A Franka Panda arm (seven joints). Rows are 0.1 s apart.
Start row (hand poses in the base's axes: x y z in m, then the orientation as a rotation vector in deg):
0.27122 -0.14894 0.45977 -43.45 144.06 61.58
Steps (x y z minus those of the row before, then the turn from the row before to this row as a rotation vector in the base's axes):
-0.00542 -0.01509 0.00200 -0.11 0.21 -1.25
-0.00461 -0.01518 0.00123 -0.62 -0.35 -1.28
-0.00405 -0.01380 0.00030 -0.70 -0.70 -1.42
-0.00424 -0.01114 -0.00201 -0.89 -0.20 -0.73
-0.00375 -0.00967 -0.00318 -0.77 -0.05 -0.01
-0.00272 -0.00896 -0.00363 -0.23 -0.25 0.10
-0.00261 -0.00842 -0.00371 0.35 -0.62 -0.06
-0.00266 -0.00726 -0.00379 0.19 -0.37 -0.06
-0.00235 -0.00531 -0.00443 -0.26 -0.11 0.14
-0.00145 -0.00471 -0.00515 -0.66 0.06 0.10
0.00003 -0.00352 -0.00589 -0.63 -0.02 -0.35
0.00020 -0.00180 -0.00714 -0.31 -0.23 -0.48
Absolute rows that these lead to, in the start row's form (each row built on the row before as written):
0.26580 -0.16403 0.46177 -41.74 144.45 61.17
0.26119 -0.17921 0.46300 -40.32 144.72 59.79
0.25714 -0.19301 0.46330 -38.87 144.74 58.06
0.25290 -0.20415 0.46129 -38.22 145.23 56.63
0.24915 -0.21382 0.45811 -38.44 145.69 55.67
0.24643 -0.22278 0.45448 -38.72 145.61 55.28
0.24382 -0.23120 0.45077 -38.74 144.85 55.33
0.24116 -0.23846 0.44698 -38.72 144.41 55.33
0.23881 -0.24377 0.44255 -39.02 144.47 55.00
0.23736 -0.24848 0.43740 -39.33 144.94 54.28
0.23739 -0.25200 0.43151 -39.06 145.36 53.39
0.23759 -0.25380 0.42437 -38.58 145.41 52.73

